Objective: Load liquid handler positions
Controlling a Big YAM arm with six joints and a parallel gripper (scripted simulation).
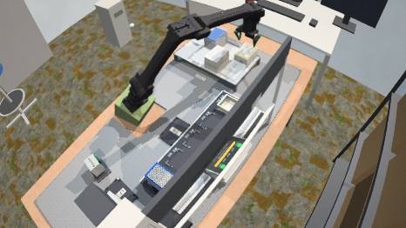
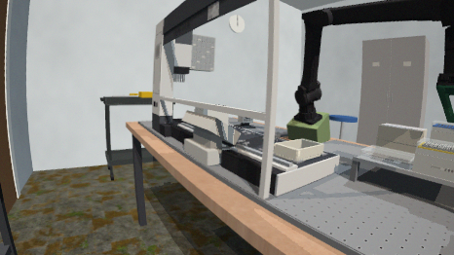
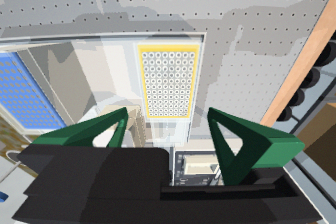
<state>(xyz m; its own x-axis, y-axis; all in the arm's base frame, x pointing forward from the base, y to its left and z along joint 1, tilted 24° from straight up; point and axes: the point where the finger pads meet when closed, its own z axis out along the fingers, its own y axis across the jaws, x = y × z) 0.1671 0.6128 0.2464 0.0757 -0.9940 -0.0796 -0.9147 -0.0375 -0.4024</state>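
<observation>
The yellow tip rack lies 90 mm below my hand, 10 mm to the right of it and 10 mm ahead of it. Also, from my hand: shelf label: 240 mm to the right, 190 mm below, 140 mm behind; white sealed block: 140 mm to the right, 100 mm behind, 70 mm below; grey shelf: 150 mm behind, 130 mm below, 80 mm to the right.
</observation>
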